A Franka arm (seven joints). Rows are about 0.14 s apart.
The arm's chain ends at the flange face. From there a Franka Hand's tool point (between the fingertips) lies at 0.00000 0.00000 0.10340 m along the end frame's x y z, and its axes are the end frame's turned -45 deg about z.
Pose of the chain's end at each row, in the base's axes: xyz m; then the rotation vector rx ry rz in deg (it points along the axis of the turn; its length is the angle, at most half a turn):
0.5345, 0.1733, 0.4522, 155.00, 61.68, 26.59
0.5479, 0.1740, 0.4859, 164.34, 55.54, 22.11
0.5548, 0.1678, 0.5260, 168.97, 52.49, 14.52
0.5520, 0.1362, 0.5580, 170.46, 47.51, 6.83
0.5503, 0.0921, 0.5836, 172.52, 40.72, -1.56
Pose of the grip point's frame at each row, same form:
0.5713, 0.1669, 0.3558, 116.06, 112.86, 17.76
0.5754, 0.1736, 0.3862, 127.11, 111.17, 16.97
0.5722, 0.1686, 0.4241, 133.56, 111.11, 11.73
0.5611, 0.1333, 0.4550, 138.20, 108.26, 4.55
0.5497, 0.0869, 0.4803, 144.27, 103.98, -3.07

